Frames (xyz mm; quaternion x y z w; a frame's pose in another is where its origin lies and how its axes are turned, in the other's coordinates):
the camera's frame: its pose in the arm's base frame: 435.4 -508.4 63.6 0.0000 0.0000 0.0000 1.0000
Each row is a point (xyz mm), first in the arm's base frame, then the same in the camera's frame.
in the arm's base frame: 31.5 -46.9 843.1
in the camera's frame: -403.9 461.5 779.5
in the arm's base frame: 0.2 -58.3 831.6
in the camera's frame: -435.2 450.1 768.0
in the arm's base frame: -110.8 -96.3 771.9
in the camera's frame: -546.2 412.1 708.3
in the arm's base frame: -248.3 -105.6 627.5
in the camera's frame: -683.7 402.8 563.9
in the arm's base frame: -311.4 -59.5 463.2
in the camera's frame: -746.8 448.9 399.6
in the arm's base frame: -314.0 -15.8 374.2
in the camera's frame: -749.4 492.6 310.6
